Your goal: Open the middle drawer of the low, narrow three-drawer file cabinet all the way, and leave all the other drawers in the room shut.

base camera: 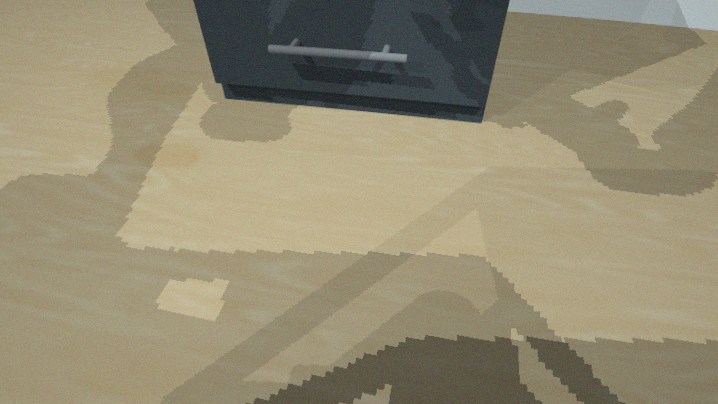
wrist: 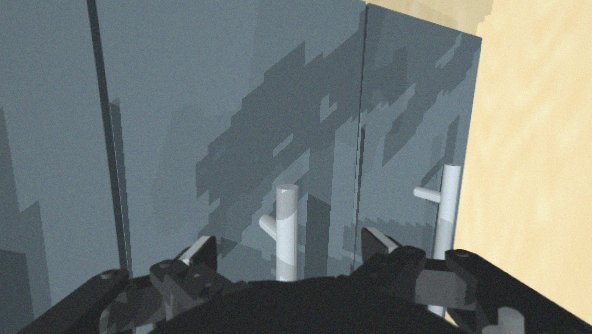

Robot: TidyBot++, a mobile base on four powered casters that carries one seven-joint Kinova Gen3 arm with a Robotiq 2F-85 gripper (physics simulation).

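Frame: origin at the arm's base, x ahead, y up, z right, level; metres.
Where they show: gripper, fingertip midpoint: [wrist: 289,247].
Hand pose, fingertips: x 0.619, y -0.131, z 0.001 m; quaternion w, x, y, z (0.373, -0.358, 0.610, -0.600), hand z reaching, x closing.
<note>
After its pixels a point has its place.
The low file cabinet [base camera: 341,30] @(z -0.048, x 0.650, y -0.261 m) [wrist: 175,65] @(z 0.104, x 0.626, y -0.078 m) has a dark blue-grey front. In the wrist view it lies turned sideways, with its bottom end toward the right. The middle drawer's pale bar handle [wrist: 287,205] @(z 0.030, x 0.603, y -0.123 m) shows at the centre, and its front looks shut. The bottom drawer's handle [base camera: 337,52] @(z -0.051, x 0.617, y -0.277 m) [wrist: 450,200] @(z 0.010, x 0.607, y -0.277 m) is in both views, and that drawer looks shut. Part of the top drawer's front [wrist: 45,100] @(z 0.085, x 0.629, y -0.029 m) shows at the left. My gripper [wrist: 289,247] @(z 0.001, x 0.619, y -0.131 m) is open, with its fingertips on either side of the middle handle's line; the handle's near part is hidden behind the gripper body.
Light wood floor [base camera: 326,200] @(z -0.059, x 0.461, y -0.397 m) [wrist: 530,150] @(z 0.045, x 0.596, y -0.397 m) with shadows lies in front of and beside the cabinet. A pale wall [base camera: 627,10] @(z 0.586, x 1.085, y -0.371 m) stands at the back right in the base view. The gripper does not show in the base view.
</note>
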